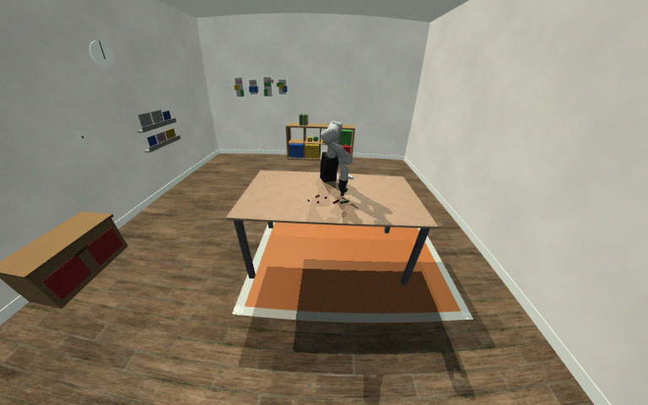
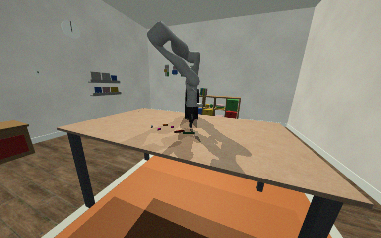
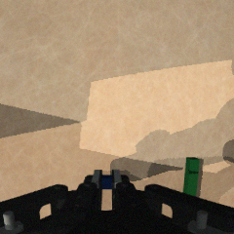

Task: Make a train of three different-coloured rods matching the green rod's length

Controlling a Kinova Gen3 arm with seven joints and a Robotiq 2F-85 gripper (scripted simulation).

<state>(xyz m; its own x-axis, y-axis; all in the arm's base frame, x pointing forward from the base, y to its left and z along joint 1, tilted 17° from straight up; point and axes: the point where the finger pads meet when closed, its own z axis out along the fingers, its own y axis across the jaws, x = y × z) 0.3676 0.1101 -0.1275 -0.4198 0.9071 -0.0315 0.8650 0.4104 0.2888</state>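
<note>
The blue rod is 1 cm below my hand. The rest, counted from my hand: green rod (8 cm ahead, 3 cm below, 1 cm to the left); then red rod (8 cm ahead, 6 cm to the right, 3 cm below); then orange rod (21 cm to the right, 3 cm below).
</note>
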